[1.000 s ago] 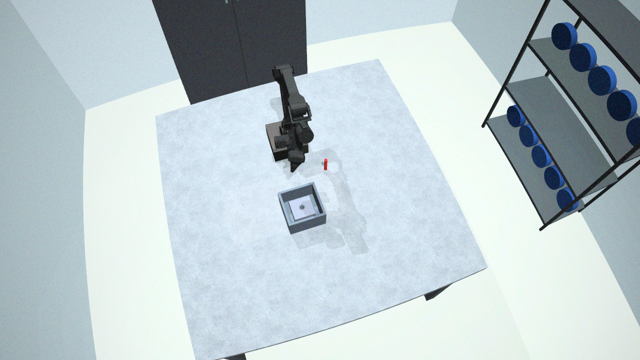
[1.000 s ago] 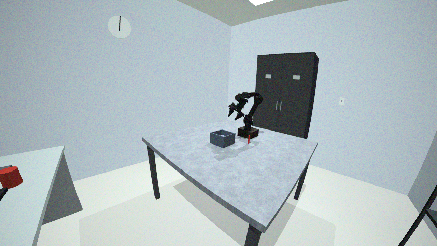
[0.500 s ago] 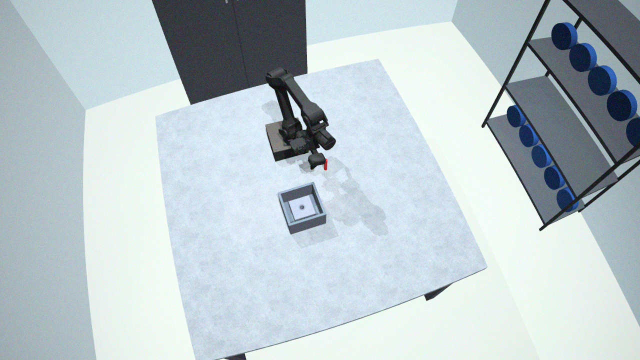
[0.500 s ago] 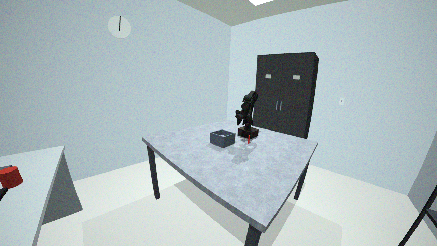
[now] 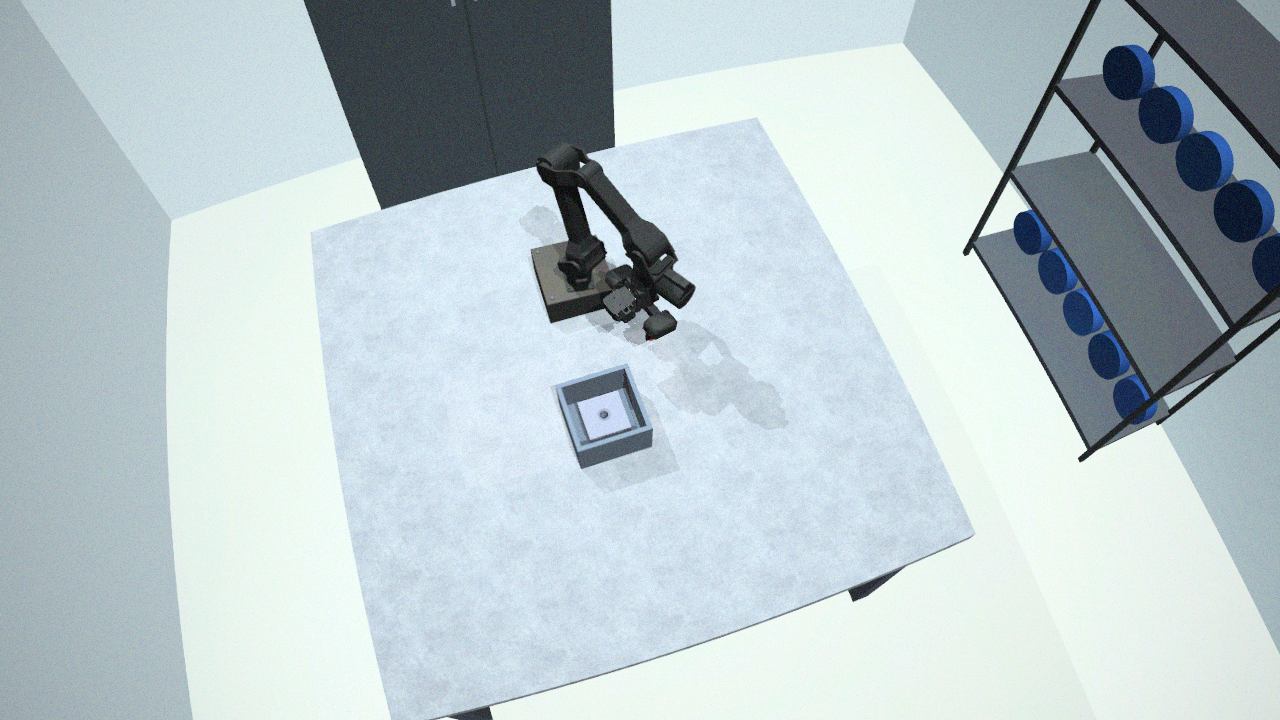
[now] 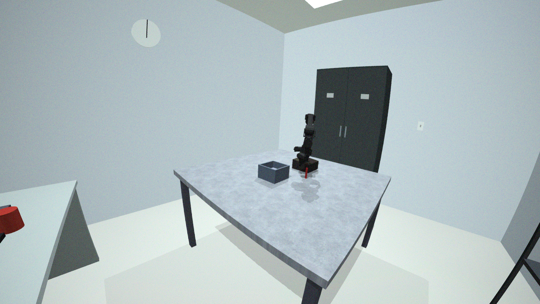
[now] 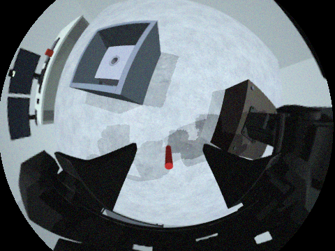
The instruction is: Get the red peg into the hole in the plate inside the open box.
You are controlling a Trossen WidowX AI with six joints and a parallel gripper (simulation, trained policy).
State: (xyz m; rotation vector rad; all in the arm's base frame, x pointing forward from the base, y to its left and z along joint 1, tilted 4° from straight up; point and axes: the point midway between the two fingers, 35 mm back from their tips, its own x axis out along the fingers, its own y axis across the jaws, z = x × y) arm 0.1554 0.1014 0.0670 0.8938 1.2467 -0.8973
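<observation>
Now: gripper tip 2 cm past the red peg, 4 cm to the right of it and 6 cm above it. The rest, counted from my gripper tip: plate (18 cm ahead, 10 cm to the right, 5 cm below); grey box (18 cm ahead, 10 cm to the right, 7 cm below).
</observation>
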